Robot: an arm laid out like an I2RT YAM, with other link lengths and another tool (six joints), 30 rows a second.
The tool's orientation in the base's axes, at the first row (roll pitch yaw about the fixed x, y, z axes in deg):
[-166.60, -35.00, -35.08]
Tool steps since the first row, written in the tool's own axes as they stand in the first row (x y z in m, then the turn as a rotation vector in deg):
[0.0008, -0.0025, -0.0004, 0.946, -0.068, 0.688]
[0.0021, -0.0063, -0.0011, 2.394, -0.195, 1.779]
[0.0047, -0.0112, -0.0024, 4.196, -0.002, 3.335]
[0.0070, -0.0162, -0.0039, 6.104, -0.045, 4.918]
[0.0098, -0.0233, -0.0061, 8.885, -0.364, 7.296]
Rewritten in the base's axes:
[0.0014, 0.0019, 0.0013, 1.071, -0.476, 0.007]
[0.0036, 0.0047, 0.0033, 2.742, -1.190, -0.007]
[0.0068, 0.0079, 0.0067, 4.781, -2.411, -0.250]
[0.0097, 0.0113, 0.0102, 7.013, -3.479, -0.409]
[0.0135, 0.0165, 0.0149, 10.423, -4.821, -0.649]

